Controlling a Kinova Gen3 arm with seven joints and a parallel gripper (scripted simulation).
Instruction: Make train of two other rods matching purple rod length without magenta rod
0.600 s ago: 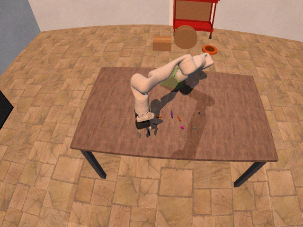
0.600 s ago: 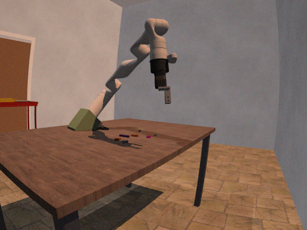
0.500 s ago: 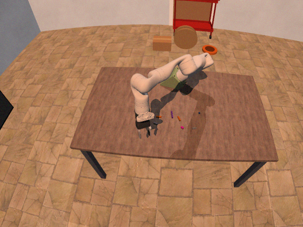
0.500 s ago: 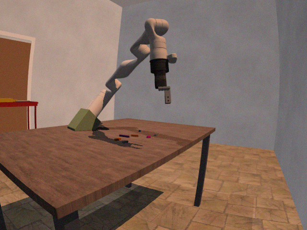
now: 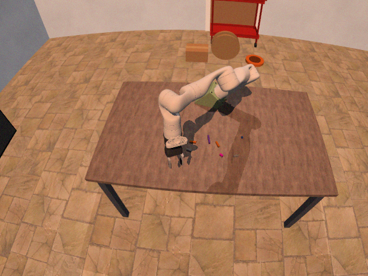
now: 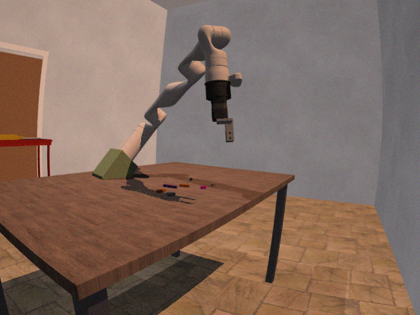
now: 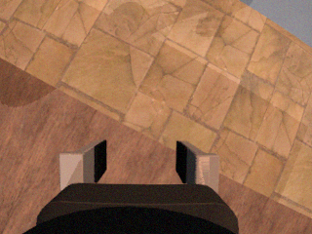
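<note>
My hand is 290 mm past the orange rod, 220 mm above it and 60 mm to the right of it. Round my hand: magenta rod 230 mm to the left, 220 mm below, 210 mm behind; purple rod 320 mm behind, 220 mm below, 160 mm to the left; blue rod 370 mm to the left, 350 mm behind, 220 mm below.
</note>
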